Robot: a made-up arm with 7 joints. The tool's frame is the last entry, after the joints. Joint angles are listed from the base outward.
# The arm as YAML. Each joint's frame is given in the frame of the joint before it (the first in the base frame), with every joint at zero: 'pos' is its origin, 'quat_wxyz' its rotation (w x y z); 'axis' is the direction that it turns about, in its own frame. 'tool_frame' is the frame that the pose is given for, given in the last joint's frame.
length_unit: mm
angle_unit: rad
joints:
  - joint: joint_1
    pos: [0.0, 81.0, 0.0]
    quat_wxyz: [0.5, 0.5, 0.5, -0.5]
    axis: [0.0, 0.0, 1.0]
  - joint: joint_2
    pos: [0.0, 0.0, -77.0]
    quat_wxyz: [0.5, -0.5, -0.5, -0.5]
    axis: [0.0, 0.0, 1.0]
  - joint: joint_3
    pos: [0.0, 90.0, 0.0]
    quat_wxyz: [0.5, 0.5, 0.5, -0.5]
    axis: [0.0, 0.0, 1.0]
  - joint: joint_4
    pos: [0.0, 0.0, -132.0]
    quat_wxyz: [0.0, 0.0, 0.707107, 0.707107]
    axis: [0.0, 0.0, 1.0]
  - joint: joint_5
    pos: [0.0, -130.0, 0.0]
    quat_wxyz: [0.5, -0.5, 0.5, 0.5]
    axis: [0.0, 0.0, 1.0]
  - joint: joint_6
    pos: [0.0, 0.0, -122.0]
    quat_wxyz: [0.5, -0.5, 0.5, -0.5]
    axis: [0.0, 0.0, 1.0]
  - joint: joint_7
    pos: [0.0, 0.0, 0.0]
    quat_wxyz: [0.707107, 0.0, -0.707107, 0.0]
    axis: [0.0, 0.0, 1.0]
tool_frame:
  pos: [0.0, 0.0, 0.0]
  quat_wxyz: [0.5, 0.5, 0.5, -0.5]
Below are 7 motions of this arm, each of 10 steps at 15 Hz.
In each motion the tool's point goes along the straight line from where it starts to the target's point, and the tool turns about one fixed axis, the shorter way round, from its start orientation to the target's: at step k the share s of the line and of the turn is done. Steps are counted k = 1, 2, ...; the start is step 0. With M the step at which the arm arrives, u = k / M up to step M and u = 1 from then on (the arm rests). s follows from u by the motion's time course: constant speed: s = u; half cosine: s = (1 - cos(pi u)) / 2; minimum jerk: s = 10 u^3 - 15 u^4 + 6 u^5.
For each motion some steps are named. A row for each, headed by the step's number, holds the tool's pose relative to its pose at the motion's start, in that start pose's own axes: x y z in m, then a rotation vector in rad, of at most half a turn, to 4 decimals.
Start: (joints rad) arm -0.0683 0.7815 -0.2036 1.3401 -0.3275 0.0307 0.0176
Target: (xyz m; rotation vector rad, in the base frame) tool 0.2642 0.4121 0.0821 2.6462 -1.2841 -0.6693
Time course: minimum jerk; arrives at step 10
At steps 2, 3, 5, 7, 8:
2: 0.0029 0.0192 0.0051 0.0921 0.0054 -0.0534
3: 0.0082 0.0540 0.0145 0.2593 0.0151 -0.1503
5: 0.0252 0.1655 0.0444 0.7950 0.0462 -0.4607
7: 0.0422 0.2770 0.0744 1.3307 0.0773 -0.7712
8: 0.0475 0.3118 0.0837 1.4979 0.0870 -0.8681

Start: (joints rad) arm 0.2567 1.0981 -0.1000 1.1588 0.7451 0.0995 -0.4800
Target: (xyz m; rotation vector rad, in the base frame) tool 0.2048 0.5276 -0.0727 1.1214 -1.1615 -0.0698
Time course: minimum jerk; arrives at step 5
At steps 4, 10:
4: -0.0088 0.1046 -0.0251 -0.0675 -0.0390 -0.4284
10: -0.0093 0.1111 -0.0266 -0.0717 -0.0414 -0.4547

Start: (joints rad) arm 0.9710 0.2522 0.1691 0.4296 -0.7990 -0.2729 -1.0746
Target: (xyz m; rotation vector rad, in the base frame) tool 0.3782 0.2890 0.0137 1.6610 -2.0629 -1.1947
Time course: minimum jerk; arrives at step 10
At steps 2, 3, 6, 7, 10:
2: 0.0069 0.0050 -0.0057 -0.0267 -0.0649 -0.0172
3: 0.0194 0.0141 -0.0159 -0.0751 -0.1828 -0.0483
6: 0.0810 0.0589 -0.0667 -0.3143 -0.7651 -0.2023
7: 0.0994 0.0722 -0.0818 -0.3853 -0.9381 -0.2480
10: 0.1187 0.0863 -0.0978 -0.4604 -1.1209 -0.2964

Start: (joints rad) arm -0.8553 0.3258 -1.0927 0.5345 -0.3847 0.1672 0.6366
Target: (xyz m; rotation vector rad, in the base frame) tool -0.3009 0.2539 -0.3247 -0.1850 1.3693 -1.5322
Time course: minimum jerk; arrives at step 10
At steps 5, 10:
5: -0.0320 -0.0056 0.0043 0.1280 0.3525 0.1057
10: -0.0640 -0.0111 0.0086 0.2559 0.7050 0.2115

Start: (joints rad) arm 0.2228 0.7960 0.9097 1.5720 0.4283 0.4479 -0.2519
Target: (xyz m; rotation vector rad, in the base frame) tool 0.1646 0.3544 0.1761 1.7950 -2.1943 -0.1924
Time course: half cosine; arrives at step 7
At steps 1, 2, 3, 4, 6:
1: 0.0081 -0.0039 0.0019 -0.0062 -0.0535 -0.0259
2: 0.0307 -0.0148 0.0071 -0.0236 -0.2033 -0.0987
3: 0.0634 -0.0306 0.0146 -0.0487 -0.4199 -0.2037
4: 0.0998 -0.0481 0.0230 -0.0766 -0.6602 -0.3203
6: 0.1551 -0.0747 0.0358 -0.1190 -1.0267 -0.4981

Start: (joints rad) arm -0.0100 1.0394 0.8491 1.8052 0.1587 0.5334 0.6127
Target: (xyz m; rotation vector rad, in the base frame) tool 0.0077 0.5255 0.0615 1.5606 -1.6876 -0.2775
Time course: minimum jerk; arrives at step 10
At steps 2, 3, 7, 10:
2: -0.0065 0.0068 0.0072 0.0392 -0.0134 -0.0220
3: -0.0184 0.0190 0.0204 0.1104 -0.0376 -0.0618
7: -0.0943 0.0978 0.1046 0.5663 -0.1930 -0.3173
10: -0.1127 0.1168 0.1249 0.6767 -0.2307 -0.3791

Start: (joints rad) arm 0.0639 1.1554 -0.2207 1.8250 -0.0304 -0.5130 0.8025
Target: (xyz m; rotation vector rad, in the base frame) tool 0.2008 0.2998 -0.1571 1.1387 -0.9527 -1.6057
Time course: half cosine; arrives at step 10
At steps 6, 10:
6: -0.0010 -0.0499 -0.0016 0.2324 0.5947 -0.1446
10: -0.0015 -0.0762 -0.0025 0.3551 0.9086 -0.2209

